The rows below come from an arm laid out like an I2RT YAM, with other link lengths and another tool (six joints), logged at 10 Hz.
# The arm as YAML. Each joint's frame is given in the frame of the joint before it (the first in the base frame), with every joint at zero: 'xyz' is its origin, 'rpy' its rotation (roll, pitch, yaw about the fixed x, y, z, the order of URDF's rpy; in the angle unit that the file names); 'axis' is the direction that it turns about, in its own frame. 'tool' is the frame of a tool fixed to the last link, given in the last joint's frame.
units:
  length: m
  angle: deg
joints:
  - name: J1
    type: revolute
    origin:
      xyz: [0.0, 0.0, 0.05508]
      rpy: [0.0, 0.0, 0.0]
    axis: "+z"
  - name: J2
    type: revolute
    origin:
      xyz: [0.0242, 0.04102, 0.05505]
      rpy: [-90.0, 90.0, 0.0]
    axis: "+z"
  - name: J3
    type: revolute
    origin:
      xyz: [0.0, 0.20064, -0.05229]
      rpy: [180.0, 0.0, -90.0]
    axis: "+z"
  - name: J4
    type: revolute
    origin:
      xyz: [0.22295, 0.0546, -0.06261]
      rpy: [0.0, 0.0, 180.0]
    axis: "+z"
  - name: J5
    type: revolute
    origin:
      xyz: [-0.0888, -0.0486, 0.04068]
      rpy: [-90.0, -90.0, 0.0]
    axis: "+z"
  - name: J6
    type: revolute
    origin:
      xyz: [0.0, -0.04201, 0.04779]
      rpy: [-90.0, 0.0, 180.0]
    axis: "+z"
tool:
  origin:
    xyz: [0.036, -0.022, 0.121]
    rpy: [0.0, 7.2, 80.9]
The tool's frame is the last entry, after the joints.
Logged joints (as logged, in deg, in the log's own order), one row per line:
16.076, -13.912, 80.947, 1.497, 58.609, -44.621
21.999, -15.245, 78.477, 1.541, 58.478, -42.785
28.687, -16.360, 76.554, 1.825, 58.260, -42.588
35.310, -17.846, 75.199, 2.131, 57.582, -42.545
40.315, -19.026, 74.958, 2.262, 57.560, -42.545
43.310, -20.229, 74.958, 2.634, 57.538, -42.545
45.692, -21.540, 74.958, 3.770, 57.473, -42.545
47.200, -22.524, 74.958, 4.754, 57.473, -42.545
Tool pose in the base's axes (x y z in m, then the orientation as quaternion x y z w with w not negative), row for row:
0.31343, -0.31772, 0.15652, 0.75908, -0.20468, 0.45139, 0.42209
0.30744, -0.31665, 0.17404, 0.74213, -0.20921, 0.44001, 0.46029
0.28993, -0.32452, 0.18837, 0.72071, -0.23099, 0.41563, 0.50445
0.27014, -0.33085, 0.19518, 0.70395, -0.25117, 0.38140, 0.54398
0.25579, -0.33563, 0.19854, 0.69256, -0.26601, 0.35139, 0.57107
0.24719, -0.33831, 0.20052, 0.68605, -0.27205, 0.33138, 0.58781
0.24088, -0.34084, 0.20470, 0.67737, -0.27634, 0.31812, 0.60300
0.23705, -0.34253, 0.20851, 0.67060, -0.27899, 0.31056, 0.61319
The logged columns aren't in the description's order. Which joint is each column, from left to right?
Columns, left to right: J5, J6, J2, J4, J3, J1.
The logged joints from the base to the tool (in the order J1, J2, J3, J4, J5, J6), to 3 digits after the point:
-44.621, 80.947, 58.609, 1.497, 16.076, -13.912
-42.785, 78.477, 58.478, 1.541, 21.999, -15.245
-42.588, 76.554, 58.260, 1.825, 28.687, -16.360
-42.545, 75.199, 57.582, 2.131, 35.310, -17.846
-42.545, 74.958, 57.560, 2.262, 40.315, -19.026
-42.545, 74.958, 57.538, 2.634, 43.310, -20.229
-42.545, 74.958, 57.473, 3.770, 45.692, -21.540
-42.545, 74.958, 57.473, 4.754, 47.200, -22.524

